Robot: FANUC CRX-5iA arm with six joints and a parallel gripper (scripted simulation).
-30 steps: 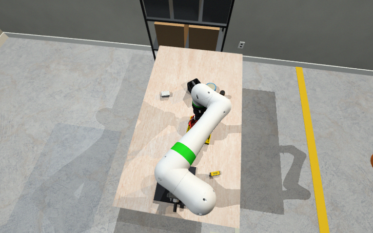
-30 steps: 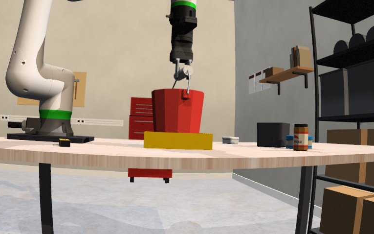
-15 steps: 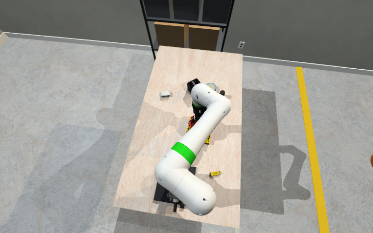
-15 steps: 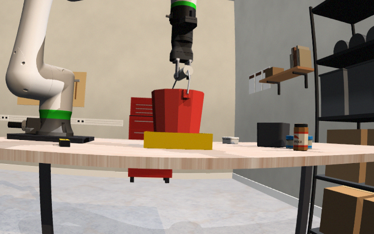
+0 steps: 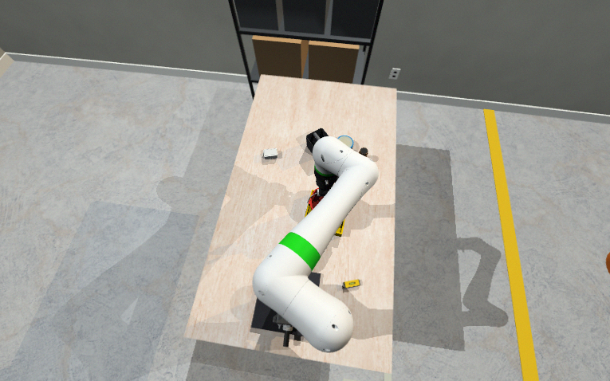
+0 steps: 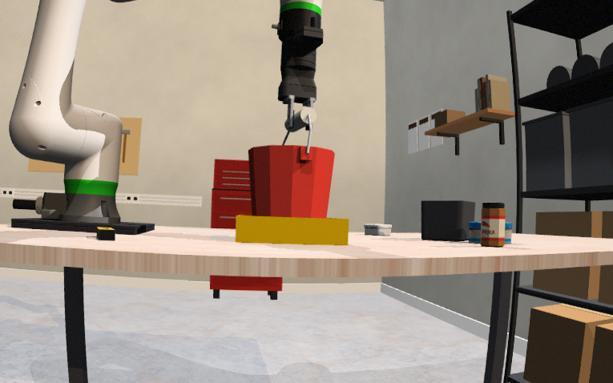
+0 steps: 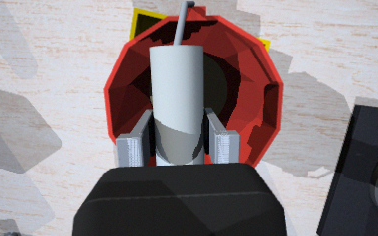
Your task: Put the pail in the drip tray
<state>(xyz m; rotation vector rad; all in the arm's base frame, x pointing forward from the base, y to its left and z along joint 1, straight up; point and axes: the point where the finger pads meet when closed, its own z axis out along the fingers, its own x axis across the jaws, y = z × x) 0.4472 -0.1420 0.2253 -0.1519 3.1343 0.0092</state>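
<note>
The red pail is 90 mm below my hand and 10 mm behind it. Round my hand: small grey block: 340 mm to the left, 320 mm ahead, 230 mm below; spice jar: 340 mm ahead, 200 mm below, 180 mm to the right; yellow drip tray: 230 mm below, 10 mm behind.
</note>
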